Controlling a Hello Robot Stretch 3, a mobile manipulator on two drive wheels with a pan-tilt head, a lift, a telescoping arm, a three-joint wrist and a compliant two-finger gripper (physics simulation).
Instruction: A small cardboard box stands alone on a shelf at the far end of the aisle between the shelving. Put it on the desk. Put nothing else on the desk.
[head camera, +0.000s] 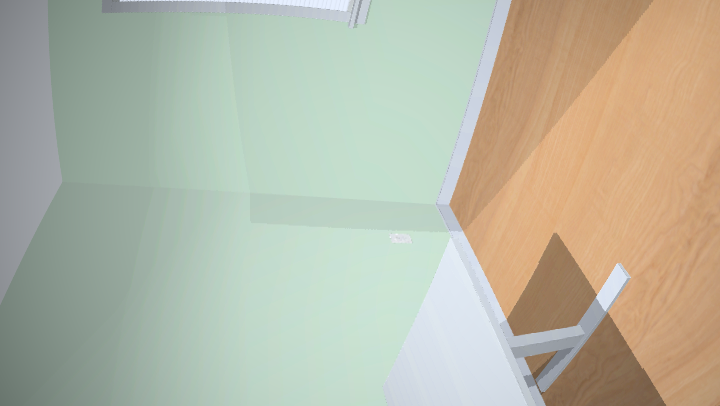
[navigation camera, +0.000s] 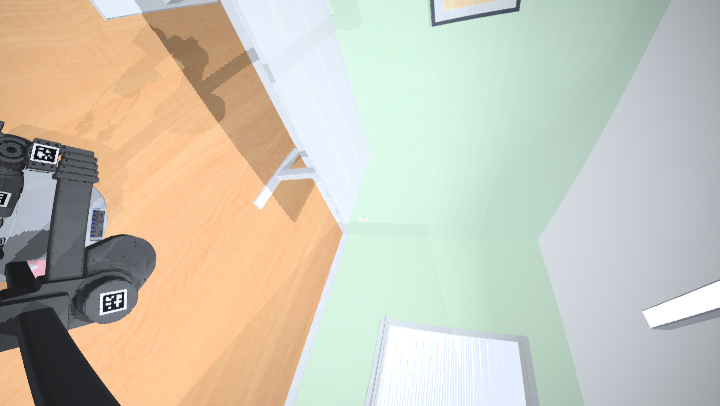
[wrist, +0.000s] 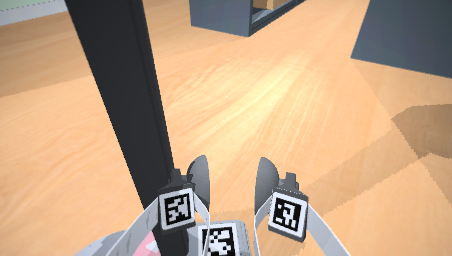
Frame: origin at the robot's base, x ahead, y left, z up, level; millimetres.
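Seen in the pictures: gripper, fingertip midpoint: (wrist: 232, 176).
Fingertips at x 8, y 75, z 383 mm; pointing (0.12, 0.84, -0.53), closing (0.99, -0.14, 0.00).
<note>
A point is followed by its place in that frame.
The desk (head camera: 453, 332) @(x -1139, y -295, z 720 mm) (navigation camera: 312, 75) @(x -724, y -741, z 720 mm) is a white top against the green wall, with a white leg and foot standing on the wooden floor. It shows at the lower right of the head view and the upper middle of the navigation view. My gripper (wrist: 232, 176) @(x 8, y 75, z 383 mm) is open in the wrist view, with wooden floor showing between its fingertips. It is apart from the desk and the shelving. The small lone cardboard box cannot be made out in these views. Part of a cardboard box (wrist: 270, 4) @(x 504, y 1852, z 111 mm) shows inside a shelf unit at the top of the wrist view; which box it is cannot be told.
Two dark grey shelving units (wrist: 220, 17) @(x 119, y 1615, z 92 mm) (wrist: 410, 42) @(x 958, y 993, z 127 mm) stand beyond the gripper with wooden floor between them. My black mast (wrist: 117, 95) @(x -72, y 116, z 433 mm) (navigation camera: 60, 353) @(x -70, y 117, z 866 mm) rises beside the wrist. A framed picture (navigation camera: 476, 18) @(x -1007, y -1165, z 1519 mm) hangs on the green wall. A low white edge runs along the wall's foot.
</note>
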